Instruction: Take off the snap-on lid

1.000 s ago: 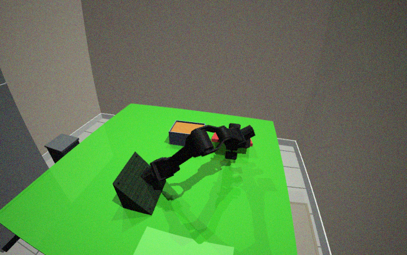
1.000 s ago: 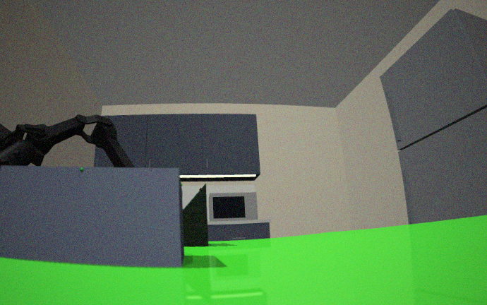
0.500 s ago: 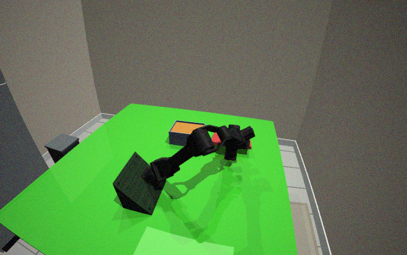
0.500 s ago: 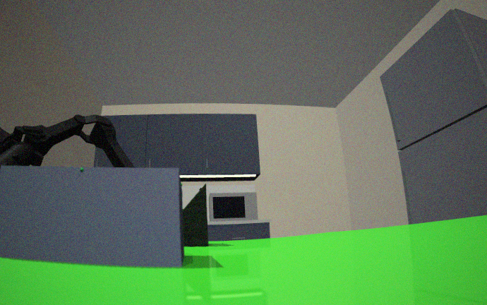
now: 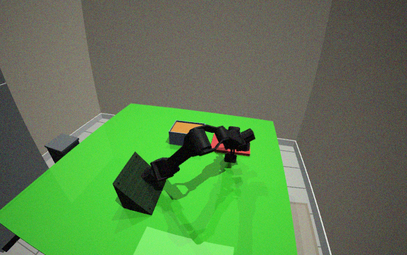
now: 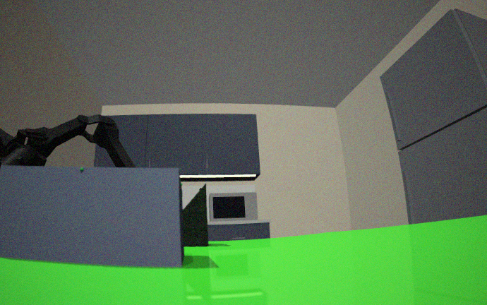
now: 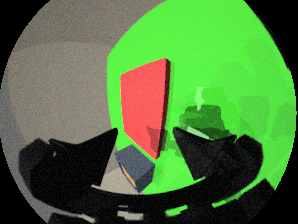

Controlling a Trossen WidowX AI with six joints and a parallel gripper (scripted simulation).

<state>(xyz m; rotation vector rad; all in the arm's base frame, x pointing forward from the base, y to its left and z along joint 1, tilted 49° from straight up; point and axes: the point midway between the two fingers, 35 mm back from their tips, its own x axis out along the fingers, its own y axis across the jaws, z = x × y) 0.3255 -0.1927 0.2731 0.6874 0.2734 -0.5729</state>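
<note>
Right now my gripper tip is 9 cm short of the red lid, 5 cm above it and 1 cm to the right of it. Also, from my gripper tip: blue-grey storage box: 28 cm to the left, 7 cm ahead, 1 cm below.
</note>
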